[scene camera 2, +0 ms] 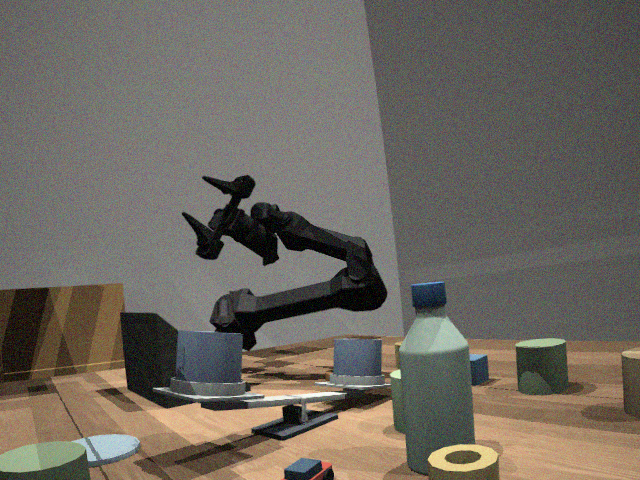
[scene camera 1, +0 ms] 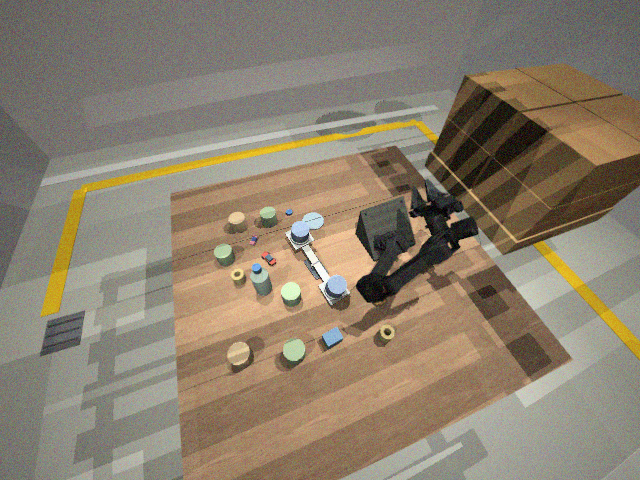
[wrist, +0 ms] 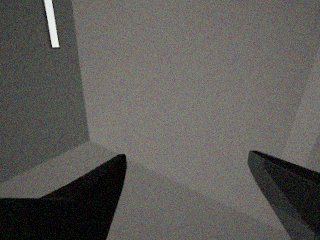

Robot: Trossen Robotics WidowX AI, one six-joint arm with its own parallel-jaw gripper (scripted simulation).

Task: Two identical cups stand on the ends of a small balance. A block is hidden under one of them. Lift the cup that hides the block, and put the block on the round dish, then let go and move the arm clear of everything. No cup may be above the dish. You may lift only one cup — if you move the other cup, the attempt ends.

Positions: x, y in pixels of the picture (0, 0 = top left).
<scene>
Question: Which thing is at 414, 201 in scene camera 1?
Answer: The gripper.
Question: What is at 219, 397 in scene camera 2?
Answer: A balance beam.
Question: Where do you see a bottle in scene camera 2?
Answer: At 435, 369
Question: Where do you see a cup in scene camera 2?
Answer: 354, 357
</scene>
